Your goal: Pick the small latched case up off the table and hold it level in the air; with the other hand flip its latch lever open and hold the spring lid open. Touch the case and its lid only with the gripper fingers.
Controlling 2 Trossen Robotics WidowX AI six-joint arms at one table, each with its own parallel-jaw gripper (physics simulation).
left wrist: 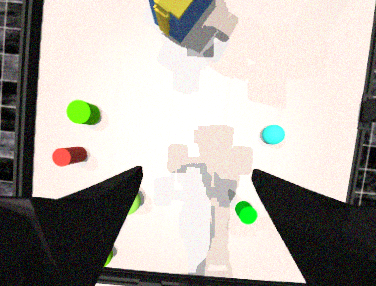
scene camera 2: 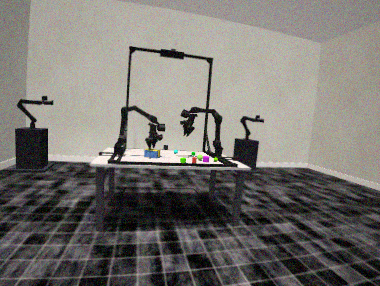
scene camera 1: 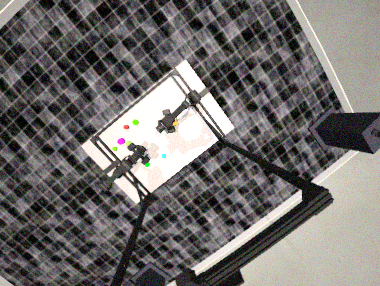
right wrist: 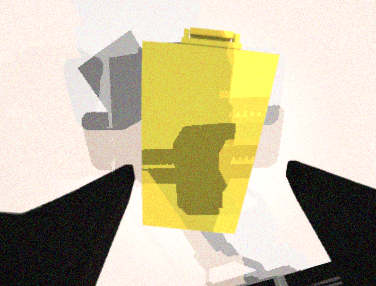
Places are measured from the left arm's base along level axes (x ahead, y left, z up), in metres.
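Pixels of known places: left gripper, fingertip midpoint: [left wrist: 197,172] [scene camera 2: 185,136]; right gripper, fingertip midpoint: [scene camera 2: 151,148] [right wrist: 209,169]; left arm's base at its link origin: [scene camera 2: 218,156]; right arm's base at its link origin: [scene camera 2: 117,153].
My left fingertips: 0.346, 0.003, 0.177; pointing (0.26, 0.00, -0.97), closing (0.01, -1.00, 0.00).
For each thing: its top centre in the pictures, then the offset to it from my left fingertips, as dx, dy, dz.
- small case at its top centre: [right wrist: 198,150] [scene camera 1: 168,121] [scene camera 2: 152,149] +0.292, +0.026, -0.131
- red cylinder at its top centre: [left wrist: 61,157] [scene camera 1: 125,127] -0.021, +0.245, -0.151
- cyan ball at its top centre: [left wrist: 279,134] [scene camera 1: 163,156] +0.039, -0.171, -0.155
- magenta block at its top centre: [scene camera 2: 206,156] [scene camera 1: 120,141] -0.146, +0.187, -0.153
- smaller green cylinder at its top centre: [left wrist: 248,215] [scene camera 1: 147,164] -0.132, -0.127, -0.168
The small case [scene camera 1: 174,122] [scene camera 2: 152,154] [left wrist: 186,14] [right wrist: 200,100] has a blue body and a yellow lid. It sits on the table with its lid shut. Its yellow latch [left wrist: 162,19] [right wrist: 212,37] is on the side at the top of the right wrist view. My right gripper [scene camera 2: 153,146] [right wrist: 209,169] is open just above the case, with the lid showing between its fingers and neither finger seen touching it. My left gripper [scene camera 2: 187,134] [left wrist: 197,172] is open and empty, high above the table and apart from the case. In scene camera 1 the fingers are too small to tell.
A green cylinder [scene camera 1: 135,122] [left wrist: 80,111], a red cylinder [scene camera 1: 126,127] [left wrist: 63,157], a cyan ball [scene camera 1: 164,156] [left wrist: 273,134], a magenta block [scene camera 1: 121,141] [scene camera 2: 205,159] and a smaller green cylinder [scene camera 1: 147,164] [left wrist: 247,215] stand on the table. A black frame [scene camera 2: 128,90] rises over the table.
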